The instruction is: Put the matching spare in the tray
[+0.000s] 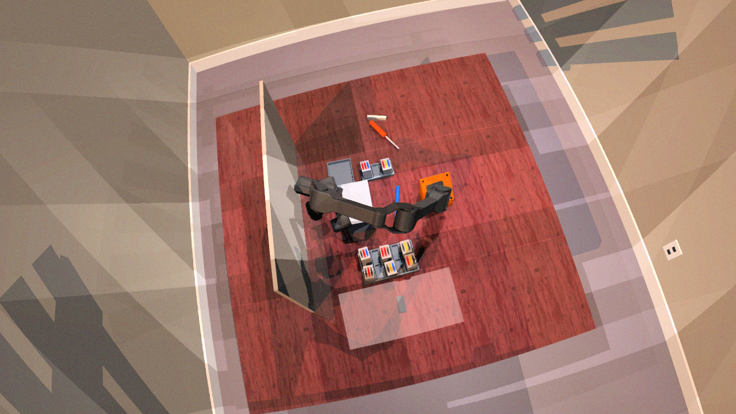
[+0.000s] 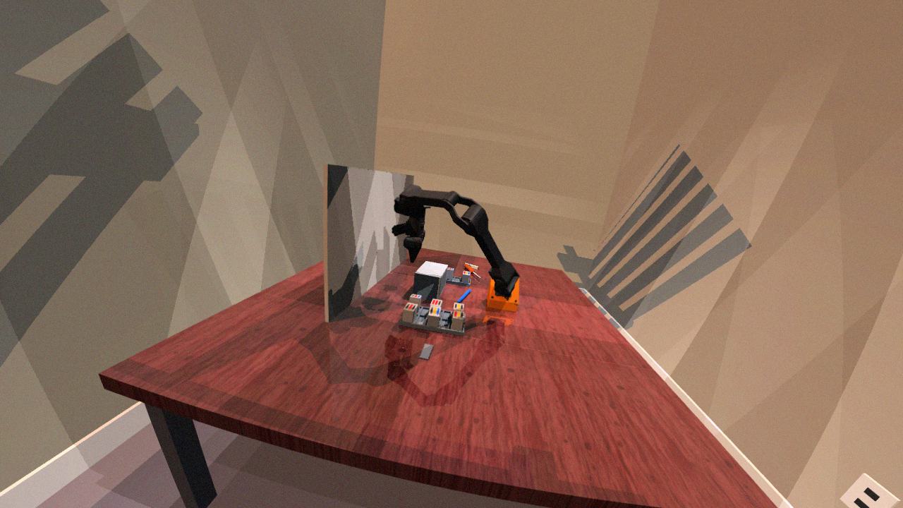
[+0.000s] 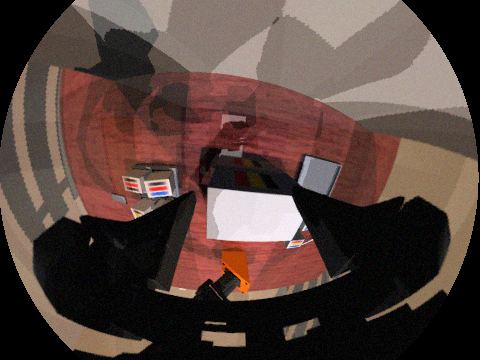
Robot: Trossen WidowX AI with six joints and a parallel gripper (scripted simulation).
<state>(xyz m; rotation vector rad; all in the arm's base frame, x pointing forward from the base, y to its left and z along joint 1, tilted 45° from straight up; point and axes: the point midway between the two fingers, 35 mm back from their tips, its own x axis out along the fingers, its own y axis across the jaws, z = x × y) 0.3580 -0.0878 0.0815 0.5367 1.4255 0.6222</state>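
Now: gripper tip 19 cm past the spare block, 22 cm to the right of it and 10 cm above it. The rest, counted from my gripper tip: mounted unit (7 cm behind, 2 cm to the right, 9 cm below); then tall mirror panel (15 cm ahead, 6 cm to the right, 8 cm above); then grey tray (4 cm behind, 21 cm to the right, 14 cm below).
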